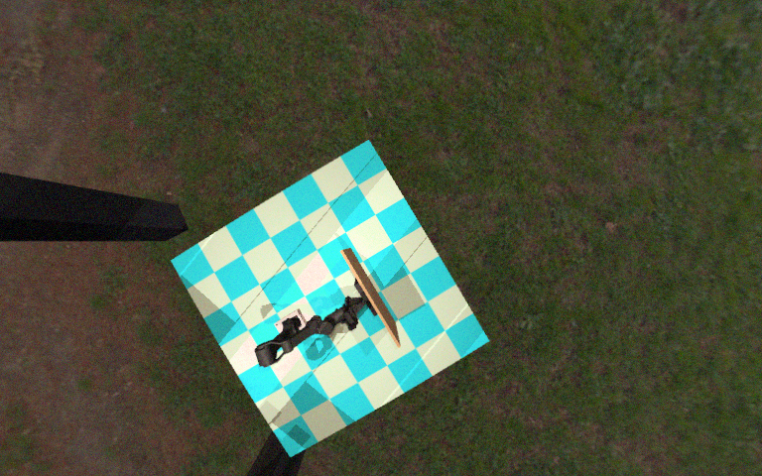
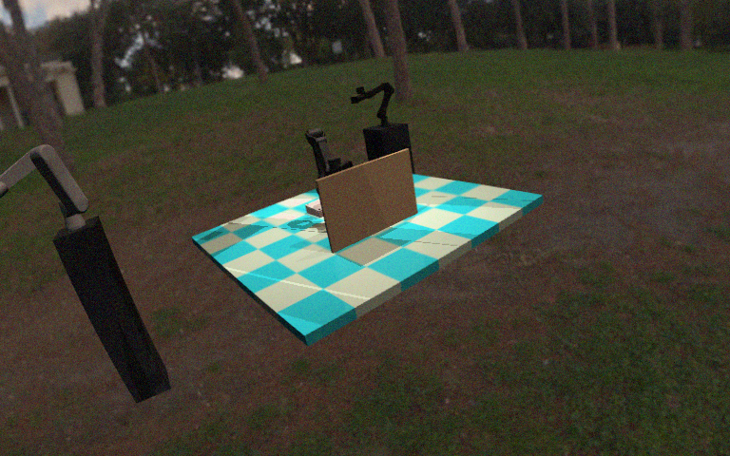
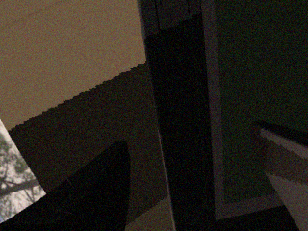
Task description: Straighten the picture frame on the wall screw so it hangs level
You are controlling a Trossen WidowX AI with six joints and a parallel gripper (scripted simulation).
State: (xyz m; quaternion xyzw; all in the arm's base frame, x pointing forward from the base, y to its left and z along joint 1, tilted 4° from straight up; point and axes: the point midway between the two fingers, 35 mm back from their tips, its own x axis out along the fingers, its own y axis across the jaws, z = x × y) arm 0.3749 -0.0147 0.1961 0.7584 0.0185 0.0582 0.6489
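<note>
The picture frame is 5 cm below my gripper tip, 2 cm ahead of it and 1 cm to the left of it. The rest, counted from my gripper tip: wall panel 6 cm below, 3 cm ahead, 1 cm to the left.
</note>
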